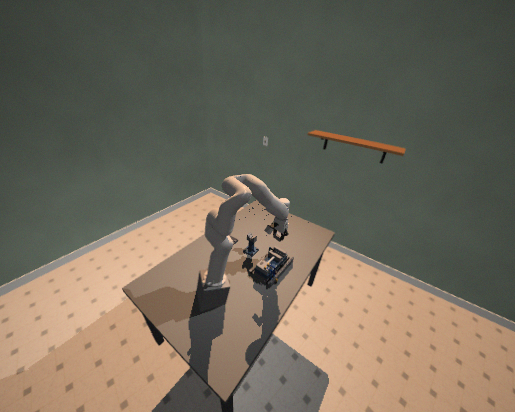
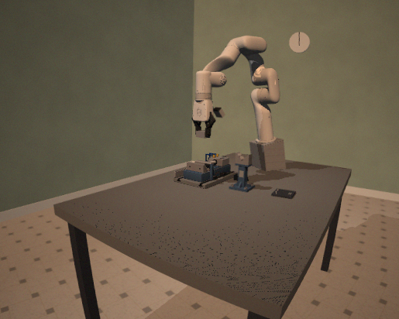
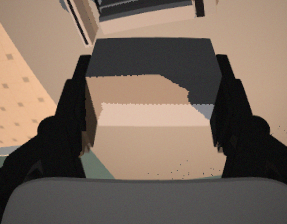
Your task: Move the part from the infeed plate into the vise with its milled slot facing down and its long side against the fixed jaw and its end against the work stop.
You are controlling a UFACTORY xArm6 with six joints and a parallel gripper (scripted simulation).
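The work stop is 1 cm ahead of my hand, 3 cm to the left of it and 15 cm below it. From my hand the other things lie so: air cylinder rod: 9 cm behind, 17 cm below; then vise base rail: 8 cm behind, 10 cm to the right, 21 cm below; then part: 2 cm below.
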